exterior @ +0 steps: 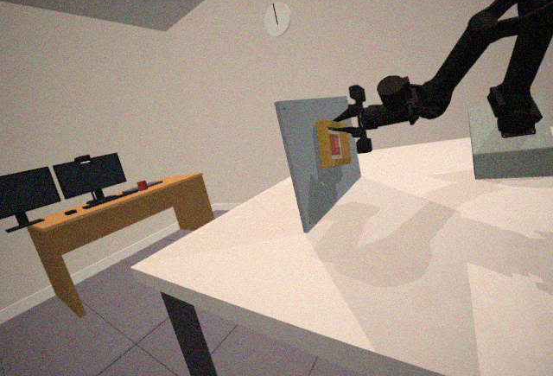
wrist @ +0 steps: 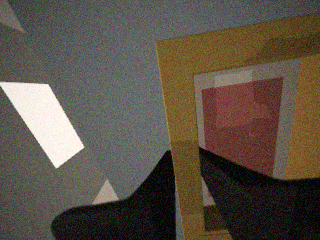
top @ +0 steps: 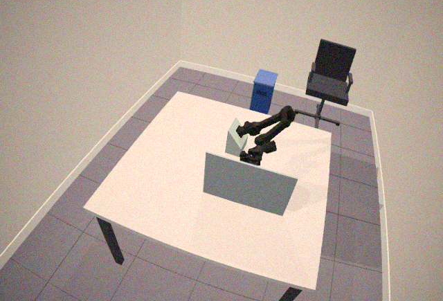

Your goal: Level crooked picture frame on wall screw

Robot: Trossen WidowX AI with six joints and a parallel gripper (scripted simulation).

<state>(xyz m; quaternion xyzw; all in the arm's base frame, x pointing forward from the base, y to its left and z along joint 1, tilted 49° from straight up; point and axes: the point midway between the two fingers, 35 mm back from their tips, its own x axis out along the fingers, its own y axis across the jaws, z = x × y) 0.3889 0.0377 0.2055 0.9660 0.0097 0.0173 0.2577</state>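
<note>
Right now the picture frame is 5 cm below my gripper tip and 1 cm to the left of it. From my gripper tip the other things lie so: grey wall panel: 7 cm below, 2 cm ahead.
</note>
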